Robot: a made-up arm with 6 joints. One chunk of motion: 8 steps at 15 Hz.
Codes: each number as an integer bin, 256 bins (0 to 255) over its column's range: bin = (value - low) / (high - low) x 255, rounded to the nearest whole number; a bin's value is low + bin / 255 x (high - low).
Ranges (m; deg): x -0.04..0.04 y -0.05..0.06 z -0.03..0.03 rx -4..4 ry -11..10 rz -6..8
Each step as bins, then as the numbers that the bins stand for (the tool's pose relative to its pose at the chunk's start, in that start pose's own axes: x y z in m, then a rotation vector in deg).
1 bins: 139 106 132 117 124 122
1 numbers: 0.0036 -0.0043 0.0011 -0.33 -0.79 0.70
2 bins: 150 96 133 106 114 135
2 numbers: 0.0071 -0.0086 0.0013 -0.67 -1.61 1.41
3 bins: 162 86 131 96 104 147
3 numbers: 0.0108 -0.0129 0.0008 -0.99 -2.44 2.07
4 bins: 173 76 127 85 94 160
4 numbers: 0.0143 -0.0172 -0.0001 -1.33 -3.26 2.78
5 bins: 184 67 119 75 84 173
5 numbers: 0.0177 -0.0211 -0.0020 -1.65 -4.08 3.50
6 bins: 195 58 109 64 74 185
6 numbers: 0.0212 -0.0250 -0.0044 -1.99 -4.91 4.16
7 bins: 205 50 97 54 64 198
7 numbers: 0.0243 -0.0284 -0.0072 -2.31 -5.73 4.87
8 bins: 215 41 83 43 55 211
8 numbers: 0.0275 -0.0323 -0.0105 -2.65 -6.47 5.58
